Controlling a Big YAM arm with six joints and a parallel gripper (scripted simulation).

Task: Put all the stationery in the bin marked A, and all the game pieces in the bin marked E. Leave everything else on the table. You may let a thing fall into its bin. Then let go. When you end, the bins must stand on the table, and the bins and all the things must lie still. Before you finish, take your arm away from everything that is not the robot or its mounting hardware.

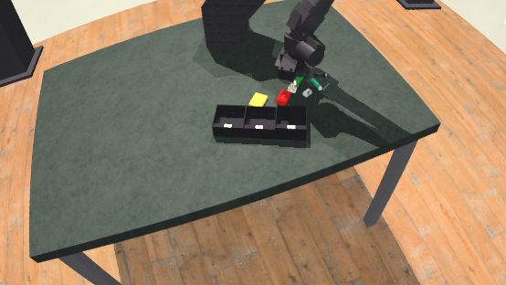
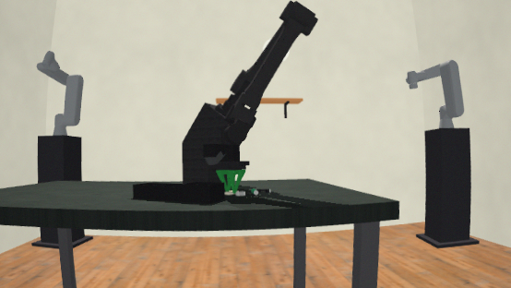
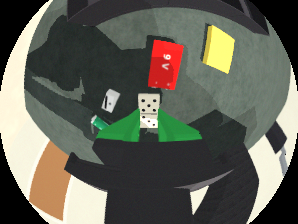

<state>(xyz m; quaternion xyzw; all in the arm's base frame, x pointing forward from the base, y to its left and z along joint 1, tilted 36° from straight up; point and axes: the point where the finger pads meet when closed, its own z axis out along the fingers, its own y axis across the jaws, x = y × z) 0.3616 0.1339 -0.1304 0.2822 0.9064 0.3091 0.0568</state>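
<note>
Now: hand 40 mm to the right of the grey piece and 40 mm short of it. The rest, counted from my hand: red block: 40 mm to the right, 40 mm ahead; green marker: 70 mm to the left, 10 mm ahead; white die: right at my hand.
</note>
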